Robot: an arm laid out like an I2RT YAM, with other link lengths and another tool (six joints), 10 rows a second.
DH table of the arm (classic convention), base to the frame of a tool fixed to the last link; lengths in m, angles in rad. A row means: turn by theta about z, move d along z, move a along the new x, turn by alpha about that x. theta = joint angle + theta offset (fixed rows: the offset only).
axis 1: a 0.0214  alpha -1.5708  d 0.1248  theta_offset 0
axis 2: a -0.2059  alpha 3.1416  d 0  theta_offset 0
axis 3: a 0.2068  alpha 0  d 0  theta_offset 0.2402
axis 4: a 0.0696  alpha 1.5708  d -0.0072  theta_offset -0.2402
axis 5: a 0  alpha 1.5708  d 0.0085  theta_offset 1.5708
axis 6: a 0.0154  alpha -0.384  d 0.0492  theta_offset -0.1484
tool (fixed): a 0  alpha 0  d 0.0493  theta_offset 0
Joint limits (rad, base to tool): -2.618..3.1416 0..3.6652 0..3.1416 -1.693..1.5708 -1.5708..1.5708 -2.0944..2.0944
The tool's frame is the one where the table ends.
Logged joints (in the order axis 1, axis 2, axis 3, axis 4, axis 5, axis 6), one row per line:
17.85, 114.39, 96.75, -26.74, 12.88, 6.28
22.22, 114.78, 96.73, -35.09, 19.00, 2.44
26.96, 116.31, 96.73, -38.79, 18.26, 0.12
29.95, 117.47, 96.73, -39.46, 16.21, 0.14
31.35, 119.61, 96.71, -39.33, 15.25, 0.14
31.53, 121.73, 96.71, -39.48, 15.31, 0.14
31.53, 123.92, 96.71, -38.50, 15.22, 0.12
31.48, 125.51, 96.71, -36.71, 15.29, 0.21
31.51, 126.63, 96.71, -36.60, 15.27, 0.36
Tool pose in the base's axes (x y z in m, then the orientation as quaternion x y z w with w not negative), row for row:
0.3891, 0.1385, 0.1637, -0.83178, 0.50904, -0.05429, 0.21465
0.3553, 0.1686, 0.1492, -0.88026, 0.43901, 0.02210, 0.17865
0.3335, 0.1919, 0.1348, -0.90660, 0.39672, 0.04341, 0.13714
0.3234, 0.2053, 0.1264, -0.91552, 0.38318, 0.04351, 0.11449
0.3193, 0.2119, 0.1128, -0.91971, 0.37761, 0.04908, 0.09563
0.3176, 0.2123, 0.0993, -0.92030, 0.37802, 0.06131, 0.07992
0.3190, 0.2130, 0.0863, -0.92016, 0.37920, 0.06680, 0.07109
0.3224, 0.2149, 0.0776, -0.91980, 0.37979, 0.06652, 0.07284
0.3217, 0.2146, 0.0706, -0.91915, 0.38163, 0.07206, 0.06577
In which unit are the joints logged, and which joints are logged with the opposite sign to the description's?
The joints are logged in degrees. Opposite sign: axis 5.
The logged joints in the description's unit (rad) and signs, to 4 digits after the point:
0.3115, 1.9965, 1.6886, -0.4667, -0.2248, 0.1096
0.3878, 2.0033, 1.6883, -0.6124, -0.3316, 0.0426
0.4705, 2.0300, 1.6883, -0.6770, -0.3187, 0.0021
0.5227, 2.0502, 1.6883, -0.6887, -0.2829, 0.0024
0.5472, 2.0876, 1.6879, -0.6864, -0.2662, 0.0024
0.5503, 2.1246, 1.6879, -0.6891, -0.2672, 0.0024
0.5503, 2.1628, 1.6879, -0.6720, -0.2656, 0.0021
0.5494, 2.1906, 1.6879, -0.6407, -0.2669, 0.0037
0.5500, 2.2101, 1.6879, -0.6388, -0.2665, 0.0063

